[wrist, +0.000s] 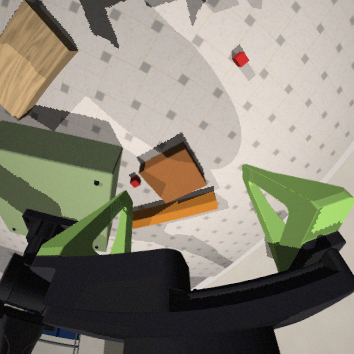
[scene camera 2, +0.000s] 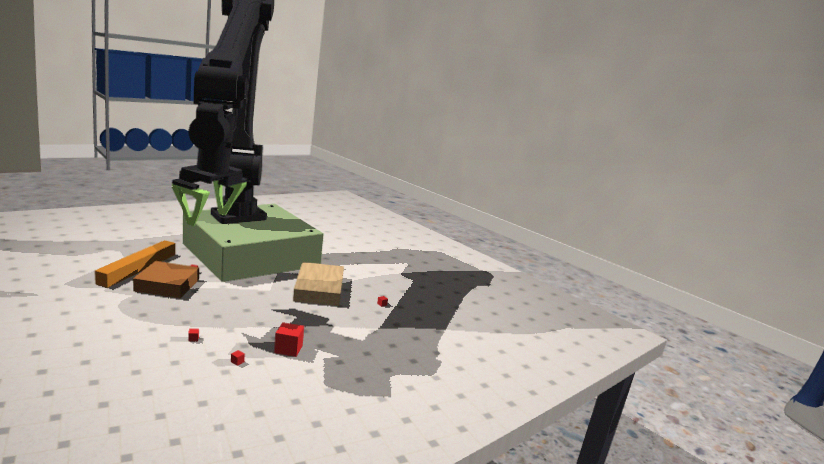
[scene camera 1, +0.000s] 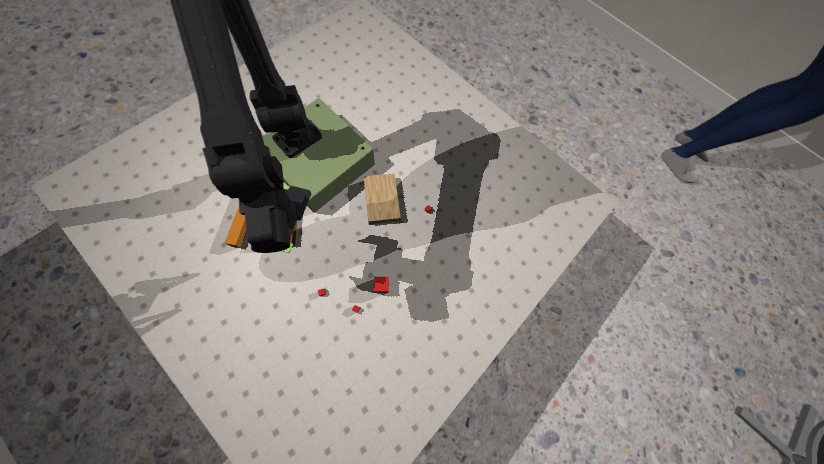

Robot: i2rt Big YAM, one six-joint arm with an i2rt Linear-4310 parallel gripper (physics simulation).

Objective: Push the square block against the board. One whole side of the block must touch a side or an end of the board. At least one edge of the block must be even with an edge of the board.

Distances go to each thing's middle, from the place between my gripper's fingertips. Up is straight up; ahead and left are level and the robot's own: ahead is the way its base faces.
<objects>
I see my gripper 110 mm past the square brown block (scene camera 2: 160,278), 40 mm to the left of it and 160 mm above it. Also, from my hand: light wooden block (scene camera 2: 316,283): 20 mm ahead, 250 mm to the left, 160 mm below; then long orange board (scene camera 2: 111,274): 220 mm behind, 80 mm to the right, 160 mm below; then red cube (scene camera 2: 289,337): 220 mm ahead, 80 mm to the left, 160 mm below.
</objects>
